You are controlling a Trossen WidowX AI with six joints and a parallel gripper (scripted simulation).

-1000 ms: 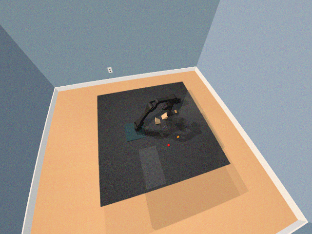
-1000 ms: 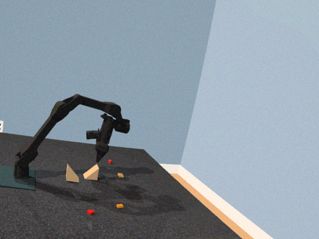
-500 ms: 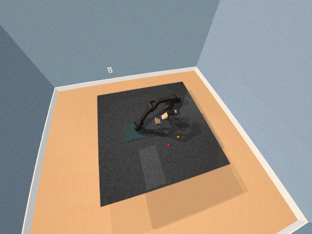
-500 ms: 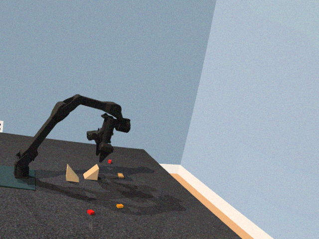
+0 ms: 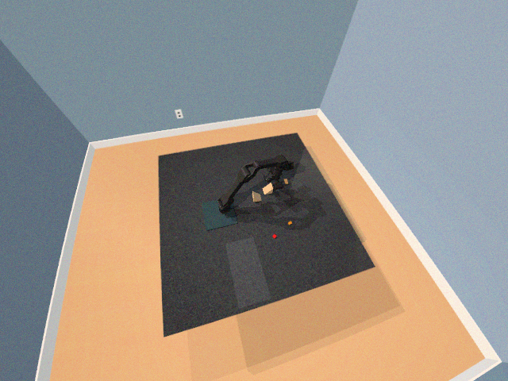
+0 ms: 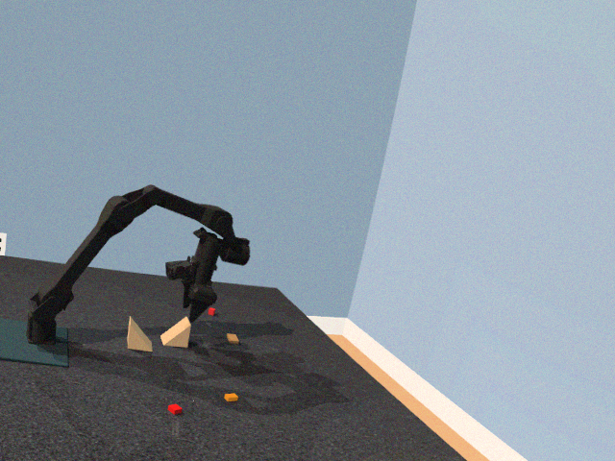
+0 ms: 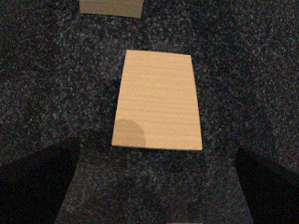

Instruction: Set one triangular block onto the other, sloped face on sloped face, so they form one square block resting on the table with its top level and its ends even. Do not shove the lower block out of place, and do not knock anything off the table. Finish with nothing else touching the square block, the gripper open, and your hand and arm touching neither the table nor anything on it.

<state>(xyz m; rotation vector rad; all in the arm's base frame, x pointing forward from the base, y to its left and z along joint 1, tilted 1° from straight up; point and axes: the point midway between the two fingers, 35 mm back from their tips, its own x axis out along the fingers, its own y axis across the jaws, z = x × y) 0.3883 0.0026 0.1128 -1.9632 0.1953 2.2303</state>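
Right now the triangular block is 1 cm behind my gripper tip and 6 cm below it.
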